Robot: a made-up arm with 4 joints.
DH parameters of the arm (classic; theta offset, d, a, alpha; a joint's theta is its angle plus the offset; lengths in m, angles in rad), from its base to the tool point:
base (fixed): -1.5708 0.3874 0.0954 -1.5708
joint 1: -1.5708 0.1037 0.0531 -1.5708
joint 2: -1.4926 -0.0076 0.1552 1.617
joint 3: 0 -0.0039 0.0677 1.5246
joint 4: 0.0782 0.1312 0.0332 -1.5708
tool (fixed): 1.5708 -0.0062 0 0
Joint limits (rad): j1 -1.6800..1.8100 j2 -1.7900..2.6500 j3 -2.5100..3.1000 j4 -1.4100..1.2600
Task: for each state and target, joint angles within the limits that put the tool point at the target. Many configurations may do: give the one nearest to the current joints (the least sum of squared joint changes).
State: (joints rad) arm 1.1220 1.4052 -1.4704 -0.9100
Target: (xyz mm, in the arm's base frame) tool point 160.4 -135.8 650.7
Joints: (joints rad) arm 0.8297 0.9619 -0.5632 -0.6866
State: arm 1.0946 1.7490 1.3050 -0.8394
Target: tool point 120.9 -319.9 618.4
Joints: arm 0.3721 1.3440 1.9665 -0.8384
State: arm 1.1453 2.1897 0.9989 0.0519
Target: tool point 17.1 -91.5 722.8
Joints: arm 0.3698 1.8039 0.1260 0.1038
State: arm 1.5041 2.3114 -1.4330 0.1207
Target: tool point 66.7 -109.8 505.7
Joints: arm 1.2702 2.5049 -1.5107 -0.5555
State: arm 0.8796 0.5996 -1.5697 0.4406
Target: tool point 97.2 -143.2 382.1
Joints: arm 1.3872 0.4367 -2.3606 0.1004
